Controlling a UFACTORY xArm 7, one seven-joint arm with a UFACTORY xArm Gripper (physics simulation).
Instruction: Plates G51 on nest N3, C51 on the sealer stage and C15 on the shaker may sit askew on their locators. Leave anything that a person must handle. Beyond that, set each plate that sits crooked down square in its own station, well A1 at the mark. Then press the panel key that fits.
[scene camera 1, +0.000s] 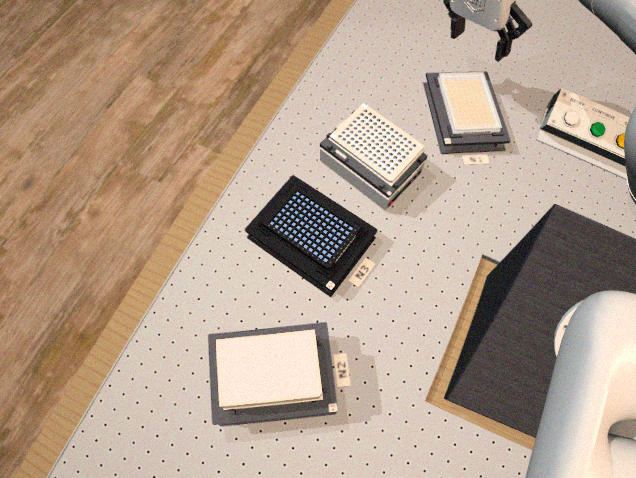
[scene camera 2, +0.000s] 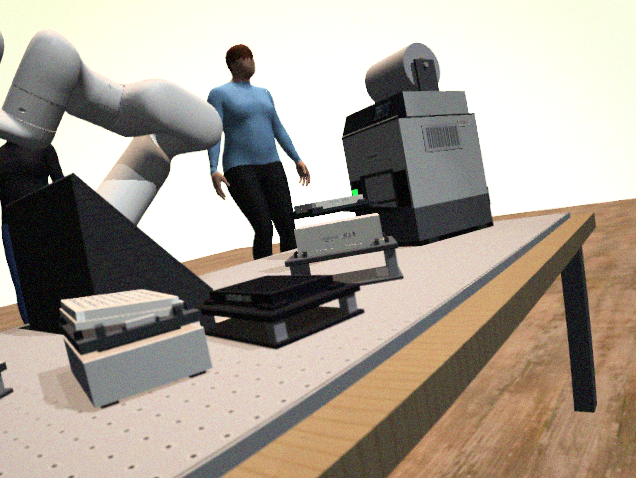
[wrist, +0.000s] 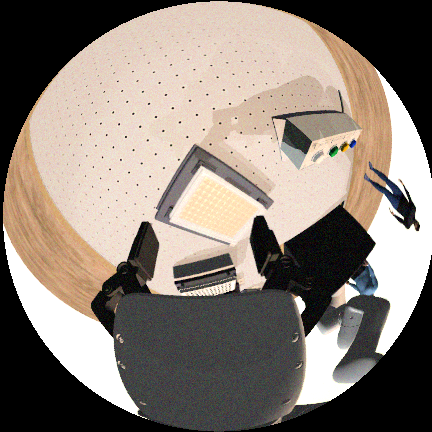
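My gripper (scene camera 1: 478, 45) (wrist: 201, 230) is open and empty, high above the table beyond nest N1. The pale plate on the shaker (scene camera 1: 377, 143) (scene camera 2: 120, 304) (wrist: 209, 290) leans slightly against the dark locator frame in scene camera 2. A black plate with blue wells (scene camera 1: 313, 227) (scene camera 2: 272, 290) lies on black nest N3 (scene camera 1: 330, 280); its exact seating is hard to tell. The plate on the sealer stage (scene camera 2: 334, 201) shows small in front of the sealer (scene camera 2: 437, 164); its fit is unclear. The key panel (scene camera 1: 583, 127) (wrist: 322, 131) has white, green, yellow and blue keys.
A pale-yellow plate (scene camera 1: 468, 102) (wrist: 217, 205) sits on nest N1. A covered white plate (scene camera 1: 268, 367) (scene camera 2: 339, 236) sits on nest N2. The dark robot pedestal (scene camera 1: 544, 318) (scene camera 2: 46, 246) stands inward of the stations. A person in blue (scene camera 2: 249, 123) stands behind the table.
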